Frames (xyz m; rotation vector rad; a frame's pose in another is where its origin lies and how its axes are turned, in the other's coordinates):
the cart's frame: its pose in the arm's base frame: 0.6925 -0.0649 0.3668 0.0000 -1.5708 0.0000
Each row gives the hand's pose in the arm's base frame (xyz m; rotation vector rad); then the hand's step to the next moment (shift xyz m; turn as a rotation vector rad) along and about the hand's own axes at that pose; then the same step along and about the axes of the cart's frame.
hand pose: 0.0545 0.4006 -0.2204 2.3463 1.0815 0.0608
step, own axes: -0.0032 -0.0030 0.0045 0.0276 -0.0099 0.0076
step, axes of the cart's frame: -0.0047 -0.0028 0.0031 -0.0164 0.0214 -0.0138
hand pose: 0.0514 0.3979 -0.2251 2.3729 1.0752 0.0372
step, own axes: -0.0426 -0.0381 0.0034 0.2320 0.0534 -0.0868
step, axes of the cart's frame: -0.0131 -0.0109 0.0546 0.0567 0.1743 -0.1750
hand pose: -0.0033 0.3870 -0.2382 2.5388 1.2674 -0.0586
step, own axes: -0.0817 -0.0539 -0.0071 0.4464 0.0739 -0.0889
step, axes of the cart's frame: 0.0072 -0.0308 0.0929 0.0275 0.3294 -0.3216
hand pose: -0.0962 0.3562 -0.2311 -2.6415 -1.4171 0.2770
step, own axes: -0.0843 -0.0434 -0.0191 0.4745 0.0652 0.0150
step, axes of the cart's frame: 0.0357 -0.0470 0.0766 -0.0748 0.3606 -0.3066
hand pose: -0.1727 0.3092 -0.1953 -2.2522 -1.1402 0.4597
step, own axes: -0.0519 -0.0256 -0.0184 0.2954 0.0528 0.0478
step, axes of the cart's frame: 0.0328 -0.0362 0.0361 -0.0842 0.2314 -0.1780
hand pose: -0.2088 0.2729 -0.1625 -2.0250 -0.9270 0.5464
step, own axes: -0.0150 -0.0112 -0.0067 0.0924 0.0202 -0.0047
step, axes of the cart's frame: 0.0137 -0.0106 0.0098 -0.0182 0.0611 -0.0700
